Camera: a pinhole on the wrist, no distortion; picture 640 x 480 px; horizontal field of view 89.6 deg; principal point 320.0 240.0 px. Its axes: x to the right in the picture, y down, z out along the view. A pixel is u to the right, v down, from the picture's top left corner.
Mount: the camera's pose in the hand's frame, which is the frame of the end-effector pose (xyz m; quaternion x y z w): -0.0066 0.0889 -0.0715 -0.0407 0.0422 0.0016 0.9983
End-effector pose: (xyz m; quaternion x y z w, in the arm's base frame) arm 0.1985 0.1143 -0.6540 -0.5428 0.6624 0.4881 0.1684
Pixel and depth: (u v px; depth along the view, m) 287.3 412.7 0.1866
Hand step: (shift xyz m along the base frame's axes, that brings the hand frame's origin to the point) -0.2092 0.0814 0.0523
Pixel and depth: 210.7 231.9 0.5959
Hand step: -0.2176 0.5262 -0.0758
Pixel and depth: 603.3 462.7 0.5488
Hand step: -0.7585 0.0126 -0.3403
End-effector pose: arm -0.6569 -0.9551 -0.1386 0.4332 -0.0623 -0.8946 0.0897
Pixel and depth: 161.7 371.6 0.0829
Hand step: 0.0293 -0.1173 0.0625
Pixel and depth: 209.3 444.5 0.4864
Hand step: -0.1869 -0.3835 0.4322
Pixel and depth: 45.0 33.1 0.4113
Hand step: -0.1254 0.2191 0.4572
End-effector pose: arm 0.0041 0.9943 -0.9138 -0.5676 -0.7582 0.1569 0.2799
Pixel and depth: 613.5 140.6 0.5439
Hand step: -0.3980 0.5311 -0.1993
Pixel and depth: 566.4 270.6 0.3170
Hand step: -0.0730 0.3099 -0.1910
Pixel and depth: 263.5 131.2 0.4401
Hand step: -0.2405 -0.0196 -0.3033
